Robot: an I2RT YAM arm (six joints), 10 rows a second.
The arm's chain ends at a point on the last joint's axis. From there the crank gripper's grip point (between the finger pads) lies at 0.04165 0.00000 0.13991 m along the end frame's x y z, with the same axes.
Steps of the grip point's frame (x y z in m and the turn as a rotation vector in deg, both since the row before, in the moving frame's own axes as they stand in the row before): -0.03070 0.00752 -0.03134 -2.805 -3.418 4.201; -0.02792 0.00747 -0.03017 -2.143 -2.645 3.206; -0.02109 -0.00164 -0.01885 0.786 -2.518 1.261; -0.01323 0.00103 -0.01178 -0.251 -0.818 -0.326; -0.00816 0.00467 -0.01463 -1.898 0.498 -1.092; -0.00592 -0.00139 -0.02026 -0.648 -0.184 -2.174; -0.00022 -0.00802 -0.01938 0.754 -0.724 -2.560; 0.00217 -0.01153 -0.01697 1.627 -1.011 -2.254
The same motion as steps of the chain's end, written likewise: -0.02193 -0.00212 -0.03333 -2.805 -3.418 4.201; -0.02121 0.00006 -0.03180 -2.143 -2.645 3.206; -0.01491 -0.00056 -0.02054 0.786 -2.518 1.261; -0.01123 0.00065 -0.01236 -0.251 -0.818 -0.326; -0.00941 0.00085 -0.01420 -1.898 0.498 -1.092; -0.00547 -0.00140 -0.02039 -0.648 -0.184 -2.174; 0.00163 -0.00436 -0.01987 0.754 -0.724 -2.560; 0.00475 -0.00596 -0.01760 1.627 -1.011 -2.254
